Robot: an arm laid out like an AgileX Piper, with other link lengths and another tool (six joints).
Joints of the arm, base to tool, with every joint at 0 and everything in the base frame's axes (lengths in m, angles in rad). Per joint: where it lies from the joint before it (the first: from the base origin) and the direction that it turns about. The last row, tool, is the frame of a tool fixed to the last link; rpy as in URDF.
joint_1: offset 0 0 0.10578 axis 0 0 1
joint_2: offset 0 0 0 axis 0 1 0
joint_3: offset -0.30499 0 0.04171 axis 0 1 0
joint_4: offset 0.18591 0 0.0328 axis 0.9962 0 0.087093
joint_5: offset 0 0 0 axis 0 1 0
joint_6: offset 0.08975 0 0.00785 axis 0.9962 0 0.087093
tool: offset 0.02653 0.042 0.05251 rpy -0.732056 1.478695 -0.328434
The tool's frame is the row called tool.
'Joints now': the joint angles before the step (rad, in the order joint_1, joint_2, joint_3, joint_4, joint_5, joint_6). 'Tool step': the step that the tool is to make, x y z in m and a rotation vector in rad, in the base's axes. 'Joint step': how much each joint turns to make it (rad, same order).
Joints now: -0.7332 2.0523 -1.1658 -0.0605 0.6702 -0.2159
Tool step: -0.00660 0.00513 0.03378 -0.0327 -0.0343 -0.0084
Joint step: 0.0000 -0.0997 0.0000 0.0001 0.0527 0.0060
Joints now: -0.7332 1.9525 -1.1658 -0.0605 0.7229 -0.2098
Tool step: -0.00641 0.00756 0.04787 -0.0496 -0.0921 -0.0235
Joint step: 0.0000 -0.1306 -0.0105 0.0310 0.0396 0.0039
